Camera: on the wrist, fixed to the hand. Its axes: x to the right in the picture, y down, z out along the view.
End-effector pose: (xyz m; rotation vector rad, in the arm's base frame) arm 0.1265 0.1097 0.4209 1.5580 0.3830 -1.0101
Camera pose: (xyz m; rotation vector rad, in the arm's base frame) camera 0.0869 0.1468 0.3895 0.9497 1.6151 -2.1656
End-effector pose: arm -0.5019 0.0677 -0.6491 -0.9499 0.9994 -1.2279
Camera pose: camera -0.5389 0.0701 -0.5986 -1.9012 0.0028 -2.3011
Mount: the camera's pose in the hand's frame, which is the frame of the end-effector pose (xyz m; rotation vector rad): -0.0091 -0.0585 -0.0206 -0.0436 -0.1210 -1.5407
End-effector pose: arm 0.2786 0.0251 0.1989 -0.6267 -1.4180 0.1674
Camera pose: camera 0.2818 -0.0339 0.2197 0.5578 -1.6646 -1.0496
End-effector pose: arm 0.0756 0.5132 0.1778 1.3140 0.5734 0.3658
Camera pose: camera 0.0523 0.5112 0.1196 0.5437 1.2617 -0.9514
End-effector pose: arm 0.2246 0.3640 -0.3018 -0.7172 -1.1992 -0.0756
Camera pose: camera 0.2136 0.3044 -0.2860 0.3182 -1.6196 -1.3382
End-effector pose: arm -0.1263 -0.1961 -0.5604 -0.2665 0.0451 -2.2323
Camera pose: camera -0.1701 -0.1536 -0.5748 0.3861 0.1776 2.4640
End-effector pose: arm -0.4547 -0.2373 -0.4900 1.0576 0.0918 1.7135
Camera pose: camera -0.4255 -0.2110 -0.5388 0.6630 0.6079 0.2483
